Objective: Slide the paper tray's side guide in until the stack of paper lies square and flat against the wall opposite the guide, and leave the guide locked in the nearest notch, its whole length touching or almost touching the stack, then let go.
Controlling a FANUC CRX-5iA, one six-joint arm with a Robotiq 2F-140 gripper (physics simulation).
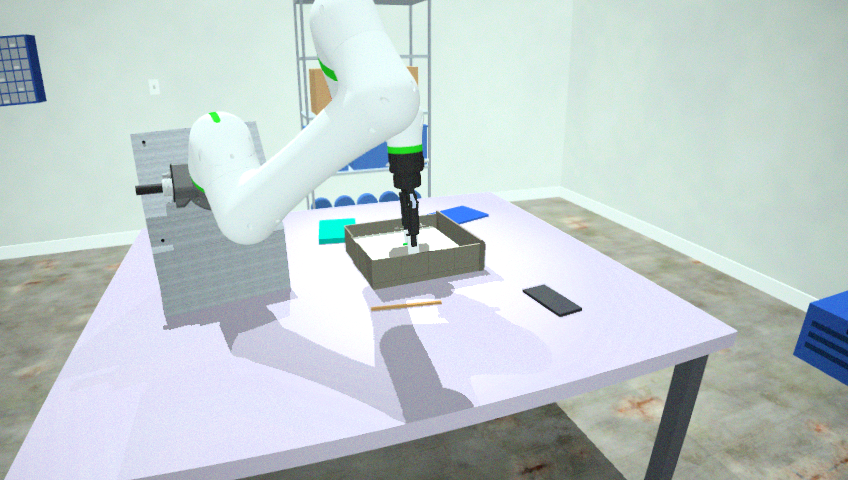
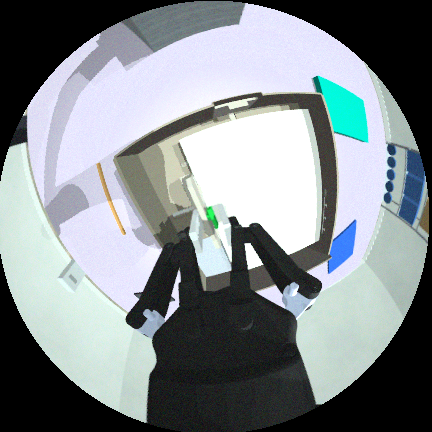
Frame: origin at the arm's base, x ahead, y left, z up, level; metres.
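Seen in the pictures: gripper, between the fingertips: (image 2: 209,214).
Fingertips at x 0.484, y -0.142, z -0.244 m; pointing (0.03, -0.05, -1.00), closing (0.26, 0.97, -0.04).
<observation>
Pixels of each thing's top centre, then the offset from my fingertips to it.
- grey-brown paper tray, centre of its top: (image 2: 265,228) (image 1: 410,229) 0.031 m ahead, 0.067 m left, 0.050 m up
- paper, centre of its top: (image 2: 274,201) (image 1: 404,243) 0.032 m ahead, 0.106 m left, 0.004 m down
- pale side guide, centre of its top: (image 2: 211,219) (image 1: 408,242) 0.008 m back, 0.007 m left, 0.036 m up
- small green latch, centre of its top: (image 2: 217,217) 0.007 m back, 0.015 m left, 0.036 m up
- cyan block, centre of its top: (image 2: 349,111) (image 1: 337,228) 0.072 m back, 0.408 m left, 0.028 m down
- blue block, centre of its top: (image 1: 455,214) (image 2: 342,250) 0.378 m ahead, 0.349 m left, 0.038 m down
- wooden stick, centre of its top: (image 2: 108,200) (image 1: 406,304) 0.119 m back, 0.185 m right, 0.039 m down
- black slab, centre of its top: (image 1: 551,298) 0.207 m ahead, 0.347 m right, 0.038 m down
The grey-brown paper tray (image 1: 422,271) (image 2: 327,160) stands at the middle of the table, holding a white stack of paper (image 1: 374,245) (image 2: 257,169). The pale side guide (image 1: 408,250) (image 2: 196,192) stands along the stack's near edge and carries a small green latch (image 2: 211,213). The stack's opposite edge lies along the far tray wall. My gripper (image 1: 414,243) (image 2: 209,214) reaches straight down into the tray. Its fingers straddle the guide's upright tab with a small gap on each side, so it is partly open and grips nothing.
A cyan block (image 1: 335,230) (image 2: 342,109) lies left of the tray and a blue block (image 1: 462,213) (image 2: 343,245) behind it on the right. A wooden stick (image 1: 406,305) (image 2: 111,199) lies in front, with a black slab (image 1: 552,300) to the right. A shelf rack (image 1: 298,71) stands behind the table.
</observation>
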